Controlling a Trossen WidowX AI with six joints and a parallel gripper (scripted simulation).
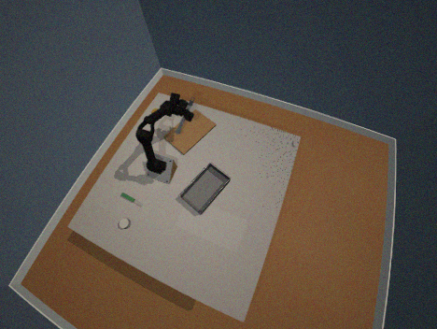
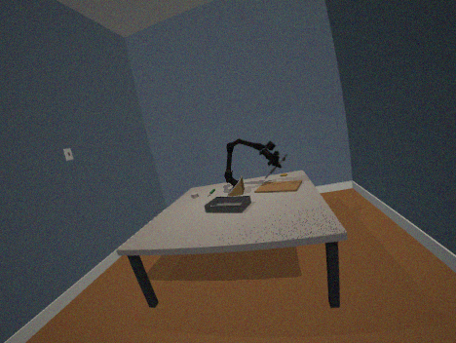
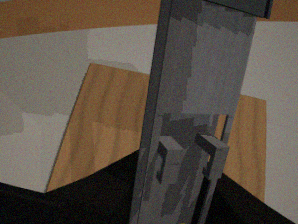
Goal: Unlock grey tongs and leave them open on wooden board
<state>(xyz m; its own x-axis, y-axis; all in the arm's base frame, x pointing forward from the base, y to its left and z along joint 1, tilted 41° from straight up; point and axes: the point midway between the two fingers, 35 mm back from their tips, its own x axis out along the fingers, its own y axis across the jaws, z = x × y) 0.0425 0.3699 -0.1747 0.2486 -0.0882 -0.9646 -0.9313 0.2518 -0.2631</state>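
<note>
My gripper tip is now 3 cm to the left of the yellow slider, 2 cm below it and 1 cm past it. Round my gripper tip: wooden board 16 cm below, 5 cm to the right; roasting tin 45 cm to the right, 29 cm ahead, 14 cm below; yellow disc 37 cm behind, 16 cm below, 5 cm to the left.
</note>
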